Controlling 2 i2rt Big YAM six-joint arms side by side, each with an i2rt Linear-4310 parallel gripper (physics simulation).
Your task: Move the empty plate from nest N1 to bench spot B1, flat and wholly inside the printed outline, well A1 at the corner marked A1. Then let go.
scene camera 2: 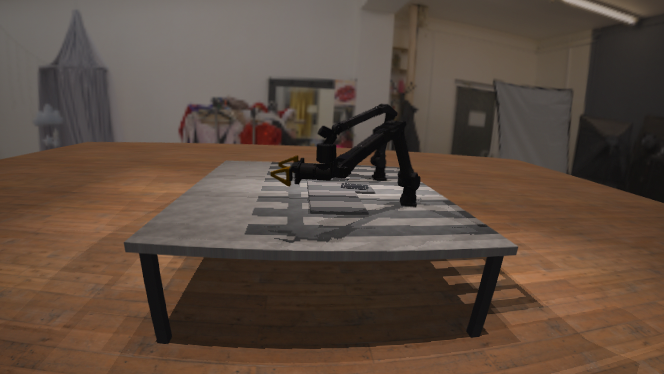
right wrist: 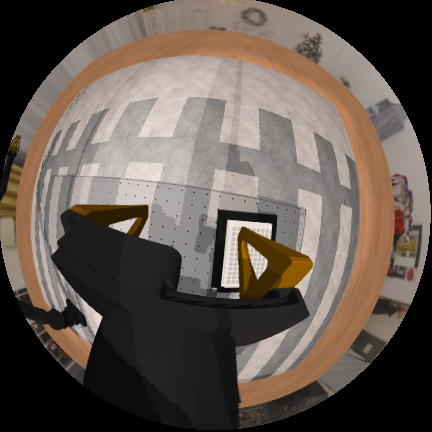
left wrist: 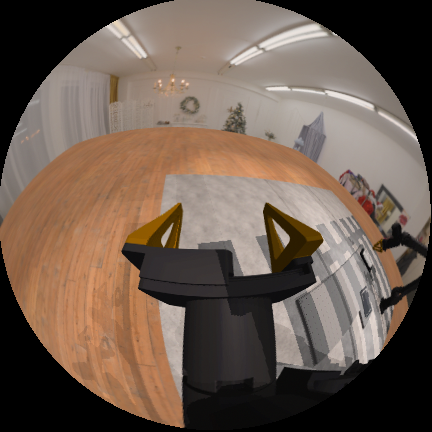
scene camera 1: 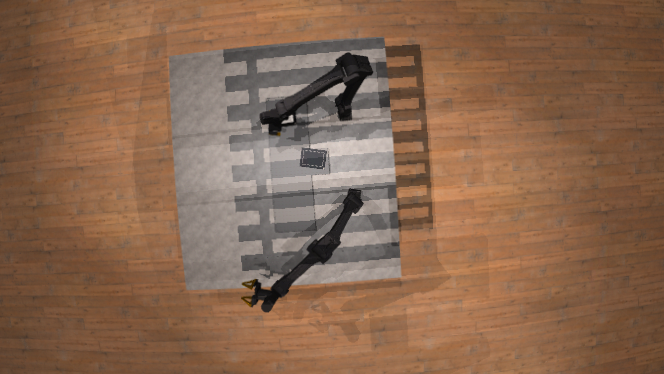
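Seen in the pictures: left gripper, fingertip midpoint: (scene camera 2: 274,169) (left wrist: 223,206) (scene camera 1: 241,290); right gripper, fingertip midpoint: (right wrist: 192,221) (left wrist: 372,246) (scene camera 1: 271,127); left arm's base, origin of the base link: (scene camera 2: 407,203) (right wrist: 76,311) (scene camera 1: 353,197); right arm's base, origin of the base link: (scene camera 2: 379,178) (scene camera 1: 344,112).
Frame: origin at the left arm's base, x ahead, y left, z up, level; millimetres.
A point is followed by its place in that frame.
The white plate (right wrist: 232,250) {x 569, y -416, z 38 mm} sits in a black-framed nest (right wrist: 220,245) {x 567, y -395, z 25 mm} (left wrist: 365,261) {x 549, y -409, z 28 mm} on the perforated board; one right finger partly covers it in the right wrist view. In scene camera 1 the right arm mostly hides the nest. A dark pad with a dashed outline (scene camera 1: 313,158) {x 318, y -212, z 15 mm} (scene camera 2: 354,186) {x 321, y -205, z 15 mm} (left wrist: 366,301) {x 316, y -216, z 15 mm} lies apart from the nest, with no plate on it; its labels are not legible. My right gripper (scene camera 1: 276,133) {x 593, y -341, z 134 mm} (right wrist: 192,221) {x 593, y -341, z 134 mm} is open and empty above the board, beside the nest. My left gripper (scene camera 1: 243,291) {x 555, y 629, z 260 mm} (scene camera 2: 275,168) {x 555, y 629, z 260 mm} (left wrist: 223,206) {x 555, y 629, z 260 mm} is open and empty, by the table's lower edge in scene camera 1.
The grey perforated board (scene camera 1: 294,200) {x 392, y 92, z 13 mm} (scene camera 2: 335,202) {x 386, y 162, z 13 mm} (right wrist: 172,200) {x 606, y -278, z 13 mm} lies on the grey table (scene camera 1: 200,165) {x 1093, y -20, z 0 mm} (scene camera 2: 200,215) {x 940, y 535, z 0 mm}. The left arm (scene camera 1: 305,260) {x 220, y 325, z 390 mm} reaches across the table's lower part in scene camera 1, the right arm (scene camera 1: 315,90) {x 314, y -462, z 463 mm} across its upper part.
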